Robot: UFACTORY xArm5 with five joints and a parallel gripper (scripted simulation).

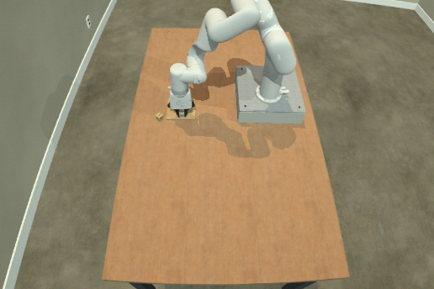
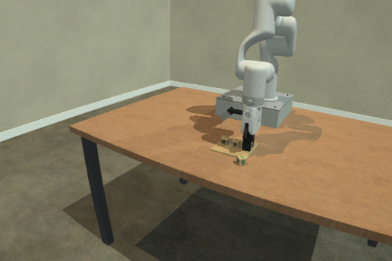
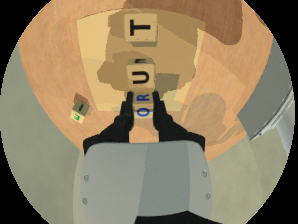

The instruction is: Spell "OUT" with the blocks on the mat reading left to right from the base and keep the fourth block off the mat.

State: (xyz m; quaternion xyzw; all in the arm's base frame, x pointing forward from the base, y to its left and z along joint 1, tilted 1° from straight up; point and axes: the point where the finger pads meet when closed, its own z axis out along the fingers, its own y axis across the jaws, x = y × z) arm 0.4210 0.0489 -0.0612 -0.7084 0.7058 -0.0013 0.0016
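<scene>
The U block lies 5 cm to the right of my hand and 1 cm below it. The rest, counted from my hand: tan mat (5 cm to the right, 2 cm below).
</scene>
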